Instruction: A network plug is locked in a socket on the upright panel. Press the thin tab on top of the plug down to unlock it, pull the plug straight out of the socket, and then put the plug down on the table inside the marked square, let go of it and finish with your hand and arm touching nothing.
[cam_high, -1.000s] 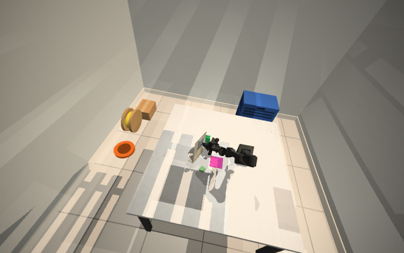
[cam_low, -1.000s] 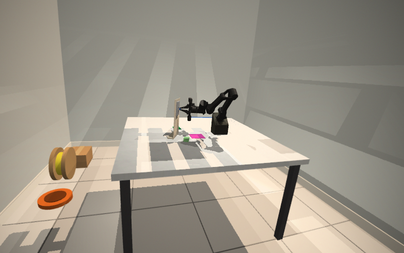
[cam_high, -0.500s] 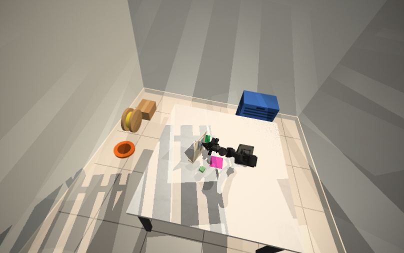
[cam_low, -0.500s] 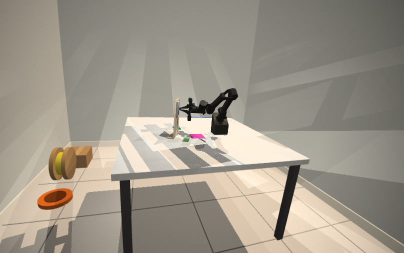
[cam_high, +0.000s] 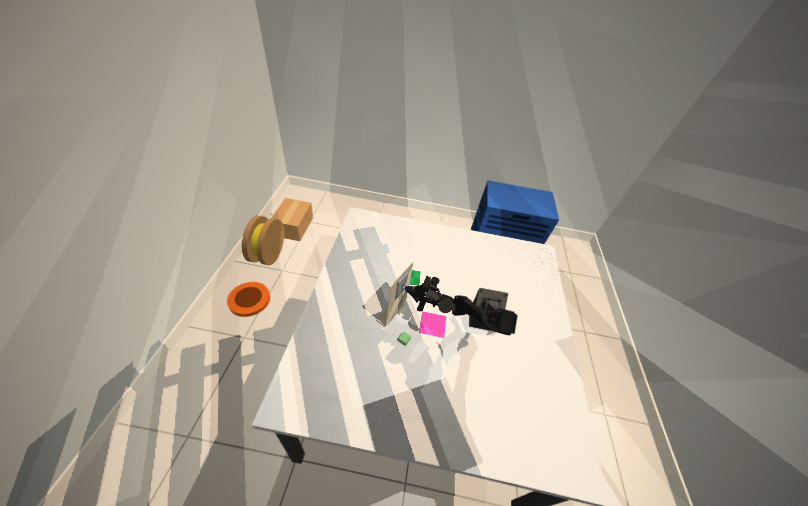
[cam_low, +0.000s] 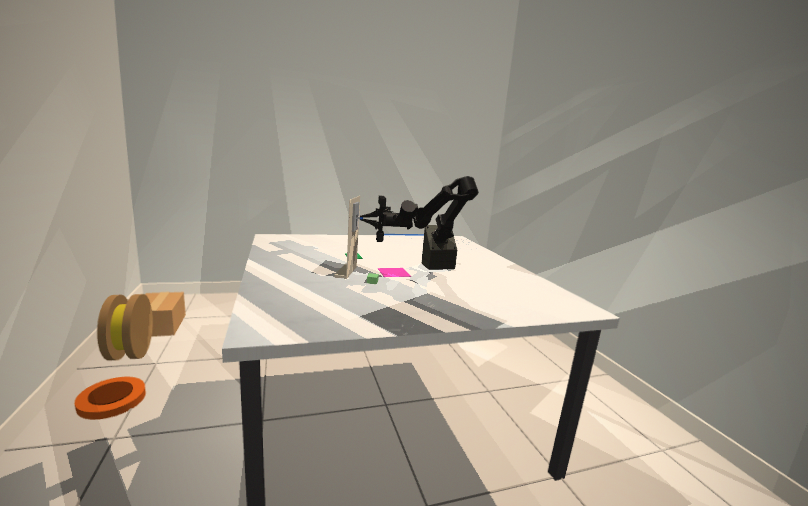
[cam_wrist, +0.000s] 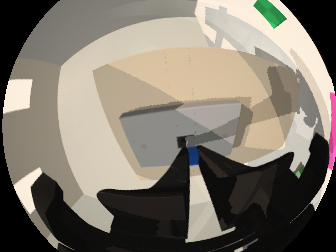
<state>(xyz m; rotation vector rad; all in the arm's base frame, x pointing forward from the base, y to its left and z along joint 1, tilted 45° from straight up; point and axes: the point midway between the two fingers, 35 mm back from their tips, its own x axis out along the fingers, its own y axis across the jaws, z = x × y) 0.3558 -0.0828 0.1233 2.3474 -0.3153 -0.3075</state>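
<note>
My gripper tip is 160 mm past the magenta marked square, 20 mm to the right of it and 240 mm above it. Round my gripper tip: upright panel: 30 mm ahead, 20 mm to the right, 90 mm below; then green cube: 20 mm behind, 120 mm to the left, 230 mm below; then blue network plug: right at my gripper tip.
</note>
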